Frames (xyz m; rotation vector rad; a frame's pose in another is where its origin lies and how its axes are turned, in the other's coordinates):
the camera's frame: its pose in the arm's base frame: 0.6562 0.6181 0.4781 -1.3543 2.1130 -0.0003
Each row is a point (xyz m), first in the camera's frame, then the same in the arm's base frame.
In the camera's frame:
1: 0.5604 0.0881 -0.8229
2: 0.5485 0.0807 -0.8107
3: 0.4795 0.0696 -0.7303
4: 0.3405 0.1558 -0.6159
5: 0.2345 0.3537 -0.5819
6: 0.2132 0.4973 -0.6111
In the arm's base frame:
1: 0.0172 -0.0623 0.8354
2: 0.0327 -0.0522 0.8339
3: 0.1012 0.0248 0.8068
4: 0.1264 0.2162 0.7561
5: 0.0106 0.4078 0.7183
6: -0.1158 0.4841 0.7067

